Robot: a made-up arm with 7 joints.
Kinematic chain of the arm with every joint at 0, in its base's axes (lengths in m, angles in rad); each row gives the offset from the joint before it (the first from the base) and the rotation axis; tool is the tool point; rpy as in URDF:
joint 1: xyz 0 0 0.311 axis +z
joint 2: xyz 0 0 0 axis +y
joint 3: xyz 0 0 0.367 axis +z
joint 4: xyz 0.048 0 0 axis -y
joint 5: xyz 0.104 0 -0.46 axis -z
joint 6: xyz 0 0 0 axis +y
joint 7: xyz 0.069 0 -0.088 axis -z
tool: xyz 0 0 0 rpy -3.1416 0 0
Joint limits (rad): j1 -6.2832..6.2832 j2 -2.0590..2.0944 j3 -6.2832..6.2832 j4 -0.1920..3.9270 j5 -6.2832..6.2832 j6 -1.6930..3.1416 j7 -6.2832..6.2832
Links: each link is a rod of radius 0.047 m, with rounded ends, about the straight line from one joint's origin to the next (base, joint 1, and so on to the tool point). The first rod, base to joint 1, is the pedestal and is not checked.
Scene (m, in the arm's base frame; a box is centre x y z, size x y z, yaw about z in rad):
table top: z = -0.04
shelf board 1: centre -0 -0.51 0.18 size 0.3 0.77 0.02 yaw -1.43
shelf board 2: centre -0 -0.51 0.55 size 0.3 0.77 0.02 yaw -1.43
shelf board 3: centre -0 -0.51 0.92 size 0.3 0.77 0.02 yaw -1.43
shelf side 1: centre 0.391 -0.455 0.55 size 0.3 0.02 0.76 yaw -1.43
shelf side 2: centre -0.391 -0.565 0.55 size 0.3 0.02 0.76 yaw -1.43
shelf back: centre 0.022 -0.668 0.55 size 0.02 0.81 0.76 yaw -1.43
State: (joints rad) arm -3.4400 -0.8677 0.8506 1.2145 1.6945 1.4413 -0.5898
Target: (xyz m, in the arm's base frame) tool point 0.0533 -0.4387 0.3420
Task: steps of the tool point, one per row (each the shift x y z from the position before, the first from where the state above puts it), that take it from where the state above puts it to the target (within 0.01 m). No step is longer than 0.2 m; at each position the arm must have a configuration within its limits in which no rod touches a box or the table.
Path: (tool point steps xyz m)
1: -0.0587 0.1135 -0.0445
2: -0.0442 0.0996 -0.0881
3: -0.0148 0.0722 -0.1257
4: 0.0305 0.0426 -0.1446
5: 0.0852 0.0240 -0.1368
6: 0.0027 -0.0361 0.0489
7: 0.0250 -0.0311 0.0420
8: 0.0412 -0.0229 0.0290
9: 0.0498 -0.0135 0.0134
10: 0.0514 -0.0045 -0.0011
11: 0.0086 -0.1028 0.0057
12: 0.0207 -0.1036 -0.0057

